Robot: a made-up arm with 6 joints. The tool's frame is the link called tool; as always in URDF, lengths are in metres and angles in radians.
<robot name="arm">
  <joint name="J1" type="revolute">
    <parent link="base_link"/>
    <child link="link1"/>
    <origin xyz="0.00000 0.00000 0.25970" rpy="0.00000 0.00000 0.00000"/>
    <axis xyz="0 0 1"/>
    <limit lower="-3.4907" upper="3.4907" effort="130" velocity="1.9"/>
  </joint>
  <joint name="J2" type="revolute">
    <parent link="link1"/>
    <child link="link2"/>
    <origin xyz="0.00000 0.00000 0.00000" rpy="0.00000 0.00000 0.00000"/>
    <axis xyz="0 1 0"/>
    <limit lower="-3.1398" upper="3.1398" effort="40" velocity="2.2"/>
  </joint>
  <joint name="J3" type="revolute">
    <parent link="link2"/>
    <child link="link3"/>
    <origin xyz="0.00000 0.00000 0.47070" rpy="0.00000 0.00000 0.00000"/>
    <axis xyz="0 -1 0"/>
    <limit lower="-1.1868" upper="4.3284" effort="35" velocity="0.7"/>
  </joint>
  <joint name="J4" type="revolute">
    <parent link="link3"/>
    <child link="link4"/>
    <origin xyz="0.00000 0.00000 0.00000" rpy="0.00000 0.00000 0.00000"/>
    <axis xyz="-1 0 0"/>
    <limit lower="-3.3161" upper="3.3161" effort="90" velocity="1.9"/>
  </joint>
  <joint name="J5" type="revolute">
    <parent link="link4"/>
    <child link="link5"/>
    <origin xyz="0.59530 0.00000 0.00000" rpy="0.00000 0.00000 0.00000"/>
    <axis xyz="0 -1 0"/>
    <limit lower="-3.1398" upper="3.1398" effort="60" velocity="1.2"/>
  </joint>
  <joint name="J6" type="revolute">
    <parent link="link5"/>
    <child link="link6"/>
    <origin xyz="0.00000 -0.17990 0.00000" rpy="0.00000 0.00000 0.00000"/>
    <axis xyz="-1 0 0"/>
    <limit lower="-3.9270" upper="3.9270" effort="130" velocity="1.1"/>
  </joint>
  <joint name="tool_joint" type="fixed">
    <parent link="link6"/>
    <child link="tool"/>
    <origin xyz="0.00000 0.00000 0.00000" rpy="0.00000 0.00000 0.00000"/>
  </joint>
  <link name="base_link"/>
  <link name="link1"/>
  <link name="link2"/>
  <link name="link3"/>
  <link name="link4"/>
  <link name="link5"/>
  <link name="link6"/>
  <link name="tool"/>
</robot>
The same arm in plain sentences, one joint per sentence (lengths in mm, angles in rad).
The arm has six revolute joints in a row. What follows holds with every joint at zero, and every direction is one of the base frame's. Joint 1 lies 259.7 mm along +z from the base frame's origin and rotates about +z, from -3.4907 to 3.4907 rad. Joint 2 lies at the same point as joint 1 and rotates about +y, from -3.1398 to 3.1398 rad. Joint 3 lies 470.7 mm along +z from joint 2 and rotates about -y, from -1.1868 to 4.3284 rad. Joint 4 lies at the same point as joint 3 and rotates about -x, from -3.3161 to 3.3161 rad. Joint 5 lies 595.3 mm along +x from joint 4 and rotates about -y, from -3.1398 to 3.1398 rad. Joint 6 lies 179.9 mm along -y from joint 5 and rotates about -x, from -3.927 to 3.927 rad. The tool frame, which is the frame that the pose is given for, lies at the same point as joint 6; its axes are parallel to the base frame's.
